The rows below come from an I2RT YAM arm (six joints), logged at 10 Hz.
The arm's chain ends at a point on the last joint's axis. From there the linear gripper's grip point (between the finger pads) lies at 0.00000 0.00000 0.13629 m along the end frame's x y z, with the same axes.
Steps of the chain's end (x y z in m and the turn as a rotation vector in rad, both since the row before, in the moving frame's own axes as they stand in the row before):
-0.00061, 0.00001, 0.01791, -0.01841, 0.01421, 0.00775
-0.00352, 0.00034, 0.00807, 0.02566, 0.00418, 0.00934
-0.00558, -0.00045, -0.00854, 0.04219, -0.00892, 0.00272
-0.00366, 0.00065, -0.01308, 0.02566, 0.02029, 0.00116
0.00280, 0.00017, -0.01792, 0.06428, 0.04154, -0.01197
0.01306, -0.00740, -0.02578, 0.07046, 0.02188, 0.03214
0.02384, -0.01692, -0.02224, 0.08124, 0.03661, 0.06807
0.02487, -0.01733, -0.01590, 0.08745, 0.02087, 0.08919
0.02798, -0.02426, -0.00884, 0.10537, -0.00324, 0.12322
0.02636, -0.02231, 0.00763, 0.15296, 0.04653, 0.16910
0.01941, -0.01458, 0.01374, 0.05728, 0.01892, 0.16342
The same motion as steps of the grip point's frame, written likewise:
0.00132, 0.00253, 0.01787, -0.01841, 0.01421, 0.00775
-0.00293, -0.00315, 0.00802, 0.02566, 0.00418, 0.00934
-0.00679, -0.00620, -0.00867, 0.04219, -0.00892, 0.00272
-0.00089, -0.00284, -0.01315, 0.02566, 0.02029, 0.00116
0.00840, -0.00862, -0.01832, 0.06428, 0.04154, -0.01197
0.01619, -0.01694, -0.02615, 0.07046, 0.02188, 0.03214
0.02920, -0.02780, -0.02278, 0.08124, 0.03661, 0.06807
0.02824, -0.02909, -0.01645, 0.08745, 0.02087, 0.08919
0.02842, -0.03859, -0.00960, 0.10537, -0.00324, 0.12322
0.03440, -0.04244, 0.00590, 0.15296, 0.04653, 0.16910
0.02261, -0.02214, 0.01349, 0.05728, 0.01892, 0.16342

